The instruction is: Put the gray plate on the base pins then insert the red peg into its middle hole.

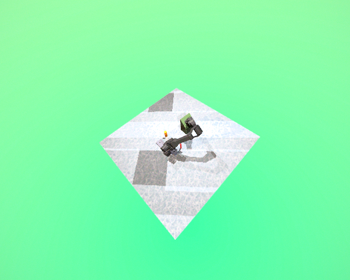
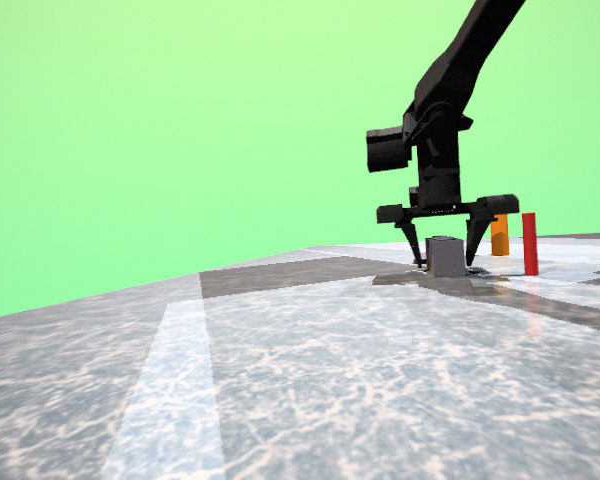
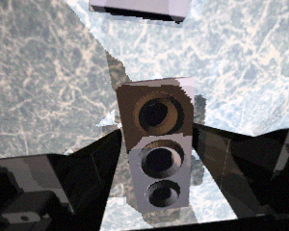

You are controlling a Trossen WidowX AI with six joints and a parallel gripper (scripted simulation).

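My gripper tip is 10 cm past the red peg, 4 cm to the right of it and 3 cm below it. The rest, counted from my gripper tip: orange cylinder 20 cm to the right, 11 cm behind, 3 cm above; gray plate 3 cm above.
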